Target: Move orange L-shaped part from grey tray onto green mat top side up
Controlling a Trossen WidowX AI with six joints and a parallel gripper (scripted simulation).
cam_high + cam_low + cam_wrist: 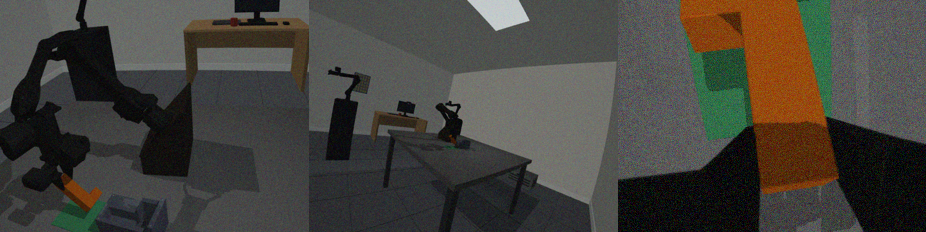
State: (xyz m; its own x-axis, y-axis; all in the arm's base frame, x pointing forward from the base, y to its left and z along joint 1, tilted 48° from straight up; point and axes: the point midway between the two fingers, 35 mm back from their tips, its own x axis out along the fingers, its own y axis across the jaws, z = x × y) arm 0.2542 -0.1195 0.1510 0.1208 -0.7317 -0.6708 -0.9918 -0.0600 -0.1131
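Right now the green mat is 20 mm to the left of my gripper tip and 120 mm below it. Round my gripper tip: orange L-shaped part 10 mm behind, 30 mm to the left, 30 mm below.
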